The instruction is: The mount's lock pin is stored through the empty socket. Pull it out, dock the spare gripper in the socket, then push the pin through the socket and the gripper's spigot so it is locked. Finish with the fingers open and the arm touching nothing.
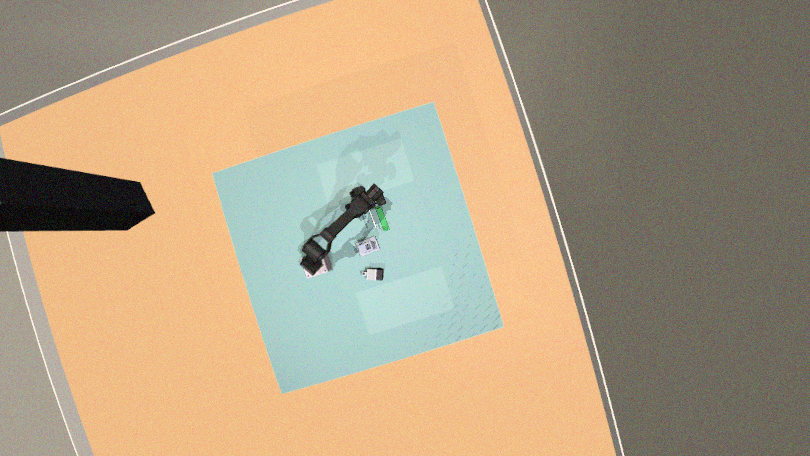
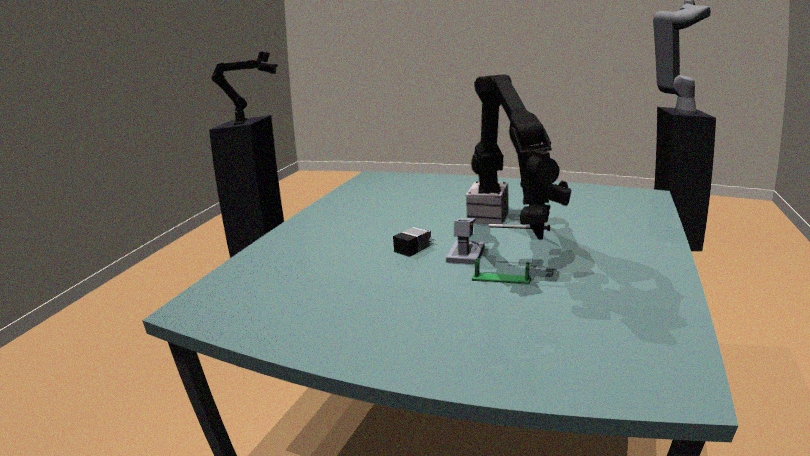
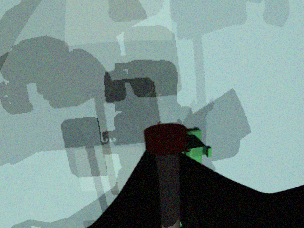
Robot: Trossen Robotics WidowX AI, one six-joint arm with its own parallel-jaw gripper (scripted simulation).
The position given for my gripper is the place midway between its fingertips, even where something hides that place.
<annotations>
My gripper (image 2: pixel 540 238) carries a lock pin.
</annotations>
